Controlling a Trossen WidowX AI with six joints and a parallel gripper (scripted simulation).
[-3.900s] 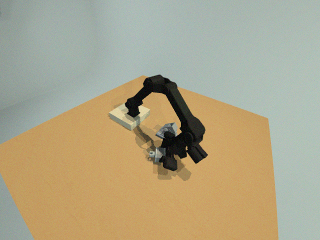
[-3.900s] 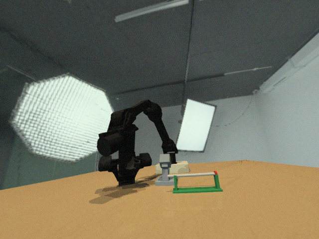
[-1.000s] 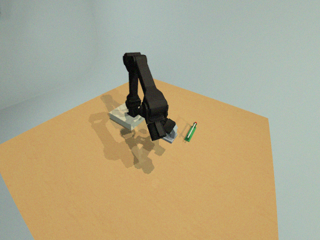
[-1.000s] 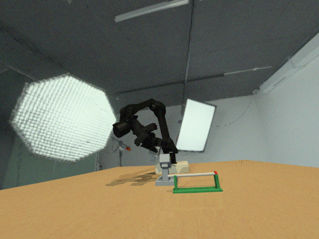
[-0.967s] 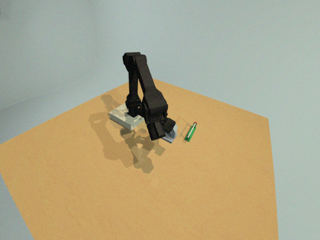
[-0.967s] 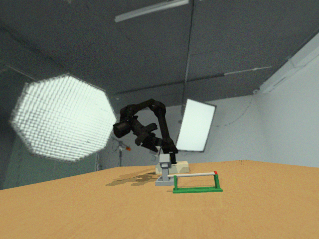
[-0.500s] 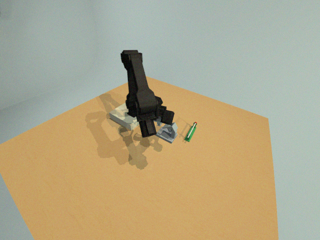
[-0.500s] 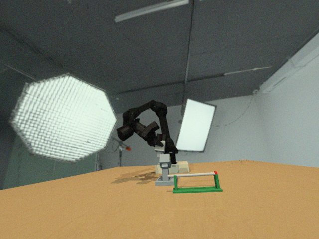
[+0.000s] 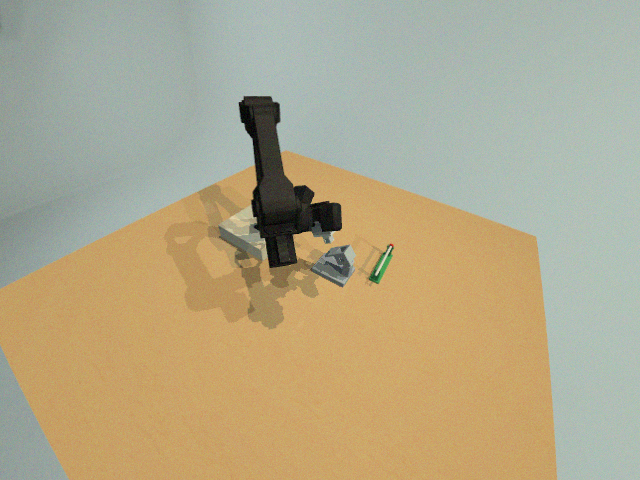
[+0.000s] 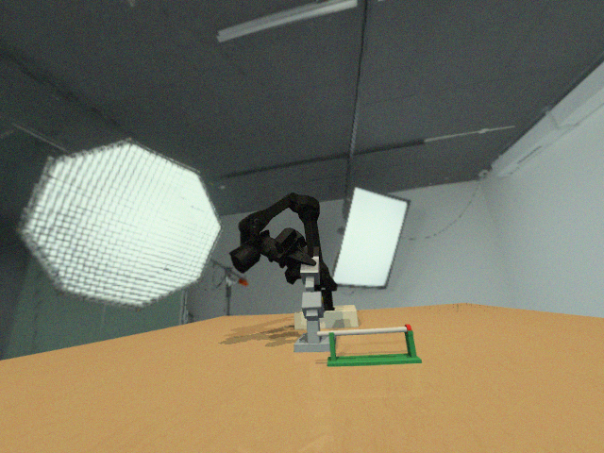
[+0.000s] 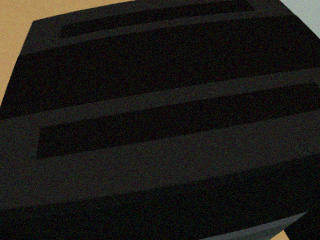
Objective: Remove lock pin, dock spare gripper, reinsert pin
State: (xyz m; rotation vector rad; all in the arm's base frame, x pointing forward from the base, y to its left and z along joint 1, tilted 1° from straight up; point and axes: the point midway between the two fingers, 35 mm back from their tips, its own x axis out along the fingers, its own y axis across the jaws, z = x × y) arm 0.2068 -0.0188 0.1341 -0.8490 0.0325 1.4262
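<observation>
Right now my gripper tip is 16 cm short of the green rack, 14 cm above it and 10 cm to the right of it. From my gripper tip the other things lie so: spare gripper (1 cm to the right); then grey mount (11 cm below, 6 cm ahead).
</observation>
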